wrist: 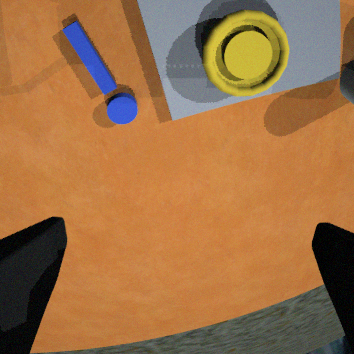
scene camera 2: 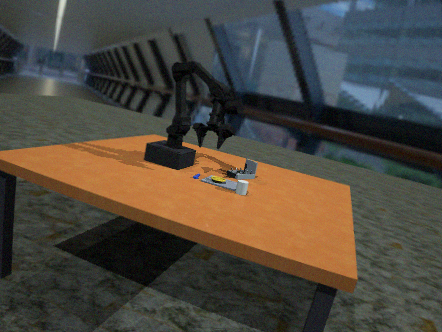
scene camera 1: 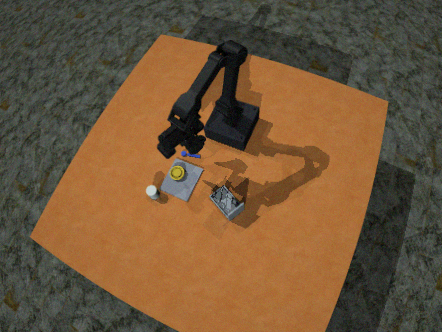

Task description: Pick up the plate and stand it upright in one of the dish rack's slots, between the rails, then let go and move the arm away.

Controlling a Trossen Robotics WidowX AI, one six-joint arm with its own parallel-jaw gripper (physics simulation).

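The yellow round plate (scene camera 1: 177, 173) (scene camera 2: 218, 179) (wrist: 247, 55) lies flat on a grey square board (scene camera 1: 186, 193) (scene camera 2: 229, 185) (wrist: 312, 30). The small grey dish rack (scene camera 1: 236, 212) (scene camera 2: 251, 168) stands on the table beside the board, with a taller panel at one end; its rails are too small to make out clearly. It does not show in the wrist view. My gripper (scene camera 1: 182, 147) (scene camera 2: 210, 147) (wrist: 194, 235) is open and empty. It hangs well above the table, on the arm-base side of the plate, with both fingers apart from everything.
A blue spoon-like piece (scene camera 1: 191, 155) (scene camera 2: 196, 176) (wrist: 90, 57) lies between the arm's base (scene camera 1: 232, 126) (scene camera 2: 169, 155) and the board. A white cylinder (scene camera 1: 152, 191) (scene camera 2: 242, 187) stands by the board's outer edge; a grey part shows at the wrist view's right edge.
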